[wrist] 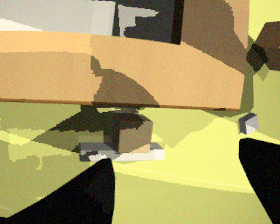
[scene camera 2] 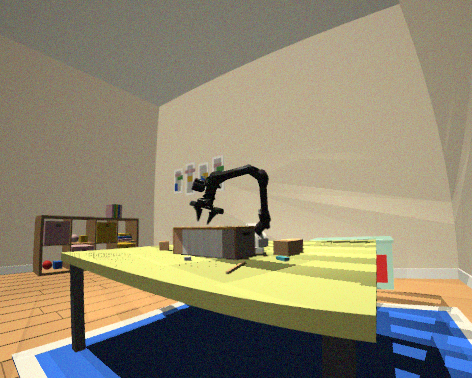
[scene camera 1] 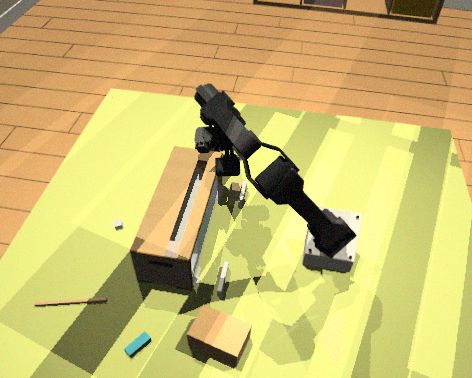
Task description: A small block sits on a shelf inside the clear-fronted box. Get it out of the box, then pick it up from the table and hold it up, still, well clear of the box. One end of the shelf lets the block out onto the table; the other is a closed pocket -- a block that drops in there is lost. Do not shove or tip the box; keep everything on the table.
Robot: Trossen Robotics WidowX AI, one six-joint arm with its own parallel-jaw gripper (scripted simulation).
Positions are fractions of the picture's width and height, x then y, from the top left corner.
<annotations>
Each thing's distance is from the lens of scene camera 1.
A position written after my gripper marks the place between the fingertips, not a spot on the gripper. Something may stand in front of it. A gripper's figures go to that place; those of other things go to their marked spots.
my gripper (scene camera 1: 0.48, 0.42): 1.21 m
brown box (scene camera 1: 0.46, 0.88): 1.00 m
</annotations>
